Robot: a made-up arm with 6 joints.
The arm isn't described. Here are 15 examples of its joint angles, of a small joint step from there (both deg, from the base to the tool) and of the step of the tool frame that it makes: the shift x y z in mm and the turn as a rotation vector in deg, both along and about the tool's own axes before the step.
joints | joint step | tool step
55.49 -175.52 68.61 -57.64 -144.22 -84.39 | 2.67 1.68 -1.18 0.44 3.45 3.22 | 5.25 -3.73 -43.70 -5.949 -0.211 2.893
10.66 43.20 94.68 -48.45 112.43 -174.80 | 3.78 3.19 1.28 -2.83 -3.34 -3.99 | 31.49 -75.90 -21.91 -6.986 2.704 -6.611
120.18 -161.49 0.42 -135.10 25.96 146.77 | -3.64 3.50 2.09 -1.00 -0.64 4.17 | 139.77 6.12 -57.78 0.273 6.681 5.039
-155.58 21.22 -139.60 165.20 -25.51 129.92 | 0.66 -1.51 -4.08 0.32 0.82 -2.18 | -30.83 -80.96 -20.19 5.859 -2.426 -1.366
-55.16 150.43 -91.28 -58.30 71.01 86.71 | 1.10 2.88 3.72 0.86 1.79 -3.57 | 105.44 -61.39 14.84 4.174 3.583 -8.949
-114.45 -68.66 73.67 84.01 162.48 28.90 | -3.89 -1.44 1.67 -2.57 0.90 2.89 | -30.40 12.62 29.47 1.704 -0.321 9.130
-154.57 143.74 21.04 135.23 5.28 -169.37 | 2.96 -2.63 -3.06 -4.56 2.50 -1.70 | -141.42 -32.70 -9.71 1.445 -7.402 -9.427
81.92 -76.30 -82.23 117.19 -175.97 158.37 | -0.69 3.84 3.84 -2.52 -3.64 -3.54 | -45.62 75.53 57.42 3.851 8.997 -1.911
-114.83 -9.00 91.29 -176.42 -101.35 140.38 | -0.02 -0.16 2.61 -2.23 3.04 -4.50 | 1.45 -11.59 35.75 2.018 1.012 -3.995
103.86 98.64 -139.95 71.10 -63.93 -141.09 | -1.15 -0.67 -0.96 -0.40 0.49 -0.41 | -15.51 -14.80 9.63 1.068 -1.734 0.641
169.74 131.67 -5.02 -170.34 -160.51 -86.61 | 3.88 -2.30 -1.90 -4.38 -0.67 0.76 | 77.43 -64.98 -20.67 -3.446 -5.455 5.753
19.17 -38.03 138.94 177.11 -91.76 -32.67 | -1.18 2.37 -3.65 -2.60 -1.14 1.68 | 7.11 26.14 -42.14 -2.013 -1.188 3.027
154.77 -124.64 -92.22 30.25 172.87 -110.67 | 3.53 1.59 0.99 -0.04 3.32 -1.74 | 28.89 7.05 25.03 -6.397 -1.717 1.116
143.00 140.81 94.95 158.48 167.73 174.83 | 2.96 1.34 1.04 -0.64 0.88 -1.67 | -25.61 4.30 -25.96 -2.075 2.046 0.246
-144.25 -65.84 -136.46 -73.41 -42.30 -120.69 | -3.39 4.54 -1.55 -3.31 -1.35 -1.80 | 12.27 -39.95 -14.01 0.540 -1.993 -0.145
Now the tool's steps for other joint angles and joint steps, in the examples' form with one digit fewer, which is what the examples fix.
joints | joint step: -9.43 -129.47 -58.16 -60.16 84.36 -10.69 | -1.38 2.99 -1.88 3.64 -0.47 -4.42
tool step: 24.5 58.8 2.7 -5.00 -0.88 -4.76
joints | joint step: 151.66 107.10 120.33 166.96 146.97 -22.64 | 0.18 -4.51 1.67 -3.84 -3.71 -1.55
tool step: 17.9 -1.4 47.4 3.12 0.27 1.21
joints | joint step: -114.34 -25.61 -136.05 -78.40 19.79 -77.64 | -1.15 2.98 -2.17 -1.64 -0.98 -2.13
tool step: 10.6 -11.3 -30.0 1.04 -0.86 -2.94
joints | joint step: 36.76 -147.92 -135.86 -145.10 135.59 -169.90 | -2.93 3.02 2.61 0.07 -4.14 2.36
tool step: -25.1 -30.9 -4.1 -2.73 7.79 -1.36
